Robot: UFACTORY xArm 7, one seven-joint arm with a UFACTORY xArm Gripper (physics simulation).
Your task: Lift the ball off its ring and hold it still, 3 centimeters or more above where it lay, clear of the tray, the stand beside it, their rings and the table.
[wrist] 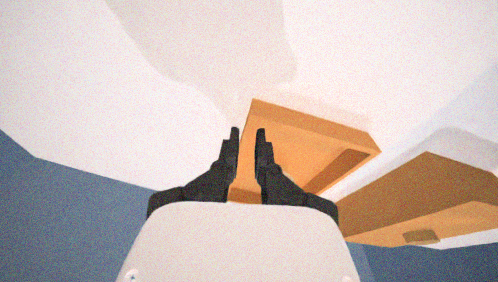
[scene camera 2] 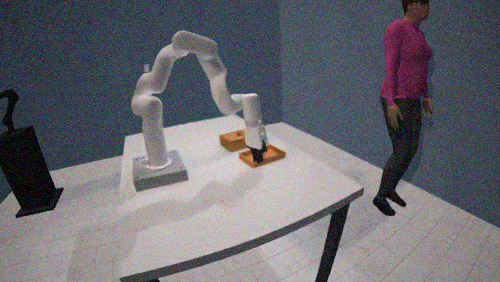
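The gripper is open by a narrow gap, with its black fingers pointing down at the orange tray. No ball shows between the fingertips. In the wrist view the gap lies over the tray's left side, and the left finger is seen against the white table. The ball cannot be clearly made out in either view; the fingers and the gripper body hide part of the tray. Its ring cannot be made out either. The orange stand is beside the tray, with a dark round opening in its top.
The white table carries the tray, the stand and the arm's grey base. The stand is close behind the tray in the scene view. A person in a pink top stands beyond the table's right edge. A black pedestal stands at left.
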